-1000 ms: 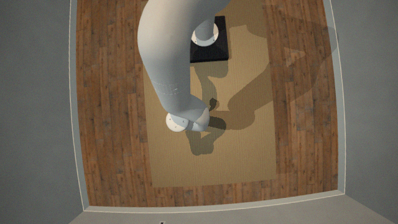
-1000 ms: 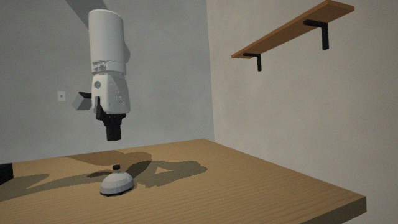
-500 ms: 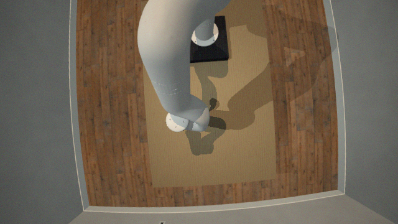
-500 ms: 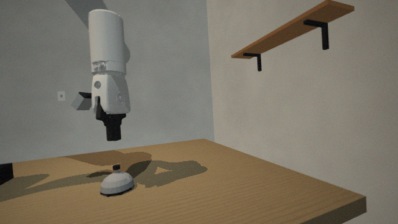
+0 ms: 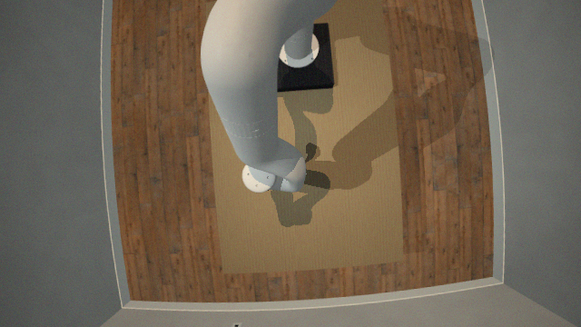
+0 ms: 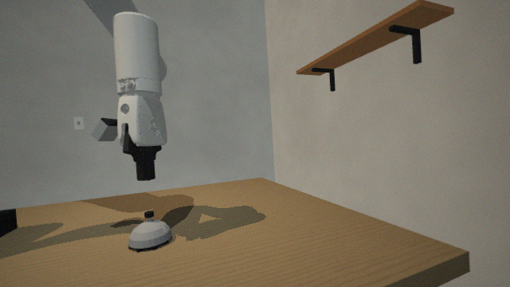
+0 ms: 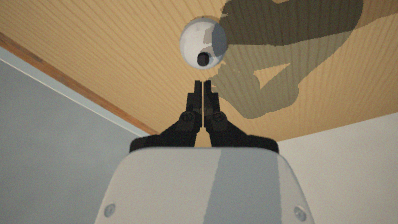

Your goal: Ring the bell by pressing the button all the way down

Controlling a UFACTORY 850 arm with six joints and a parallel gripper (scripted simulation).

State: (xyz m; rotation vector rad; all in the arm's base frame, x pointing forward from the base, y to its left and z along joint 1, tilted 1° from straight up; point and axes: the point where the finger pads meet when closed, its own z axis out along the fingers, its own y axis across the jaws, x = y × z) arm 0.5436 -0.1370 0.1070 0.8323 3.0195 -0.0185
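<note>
Now: hand 100 mm above the black button. From my hand the other things lie so: bell (120 mm below).
</note>
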